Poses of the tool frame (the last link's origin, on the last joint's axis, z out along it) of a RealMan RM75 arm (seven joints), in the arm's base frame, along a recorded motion.
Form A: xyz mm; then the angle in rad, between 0 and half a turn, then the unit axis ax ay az.
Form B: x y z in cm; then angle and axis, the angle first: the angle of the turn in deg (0 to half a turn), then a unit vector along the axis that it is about. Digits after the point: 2 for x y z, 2 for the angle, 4 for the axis.
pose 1, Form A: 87.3, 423.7, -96.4, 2.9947, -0.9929, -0.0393, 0.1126
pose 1, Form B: 8.73, 42.37, -9.64, 171.58, -0.9929, -0.0393, 0.1126
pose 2, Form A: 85.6, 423.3, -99.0, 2.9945, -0.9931, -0.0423, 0.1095
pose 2, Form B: 8.56, 42.33, -9.90, 171.57, -0.9931, -0.0423, 0.1095
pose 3, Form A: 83.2, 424.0, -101.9, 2.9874, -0.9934, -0.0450, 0.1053
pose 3, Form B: 8.32, 42.40, -10.19, 171.17, -0.9934, -0.0450, 0.1053
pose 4, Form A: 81.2, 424.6, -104.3, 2.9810, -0.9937, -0.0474, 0.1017
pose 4, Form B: 8.12, 42.46, -10.43, 170.80, -0.9937, -0.0474, 0.1017
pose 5, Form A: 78.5, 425.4, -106.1, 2.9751, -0.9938, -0.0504, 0.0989
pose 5, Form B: 7.85, 42.54, -10.61, 170.46, -0.9938, -0.0504, 0.0989
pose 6, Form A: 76.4, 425.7, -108.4, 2.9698, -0.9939, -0.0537, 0.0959
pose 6, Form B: 7.64, 42.57, -10.84, 170.16, -0.9939, -0.0537, 0.0959
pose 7, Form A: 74.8, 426.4, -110.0, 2.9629, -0.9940, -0.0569, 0.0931
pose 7, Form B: 7.48, 42.64, -11.00, 169.76, -0.9940, -0.0569, 0.0931
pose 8, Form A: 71.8, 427.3, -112.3, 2.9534, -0.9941, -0.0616, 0.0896
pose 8, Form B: 7.18, 42.73, -11.23, 169.22, -0.9941, -0.0616, 0.0896
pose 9, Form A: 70.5, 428.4, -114.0, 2.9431, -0.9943, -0.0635, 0.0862
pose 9, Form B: 7.05, 42.84, -11.40, 168.63, -0.9943, -0.0635, 0.0862
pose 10, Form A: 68.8, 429.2, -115.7, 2.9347, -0.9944, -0.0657, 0.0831
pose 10, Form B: 6.88, 42.92, -11.57, 168.15, -0.9944, -0.0657, 0.0831
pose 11, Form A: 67.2, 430.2, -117.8, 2.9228, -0.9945, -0.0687, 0.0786
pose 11, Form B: 6.72, 43.02, -11.78, 167.46, -0.9945, -0.0687, 0.0786
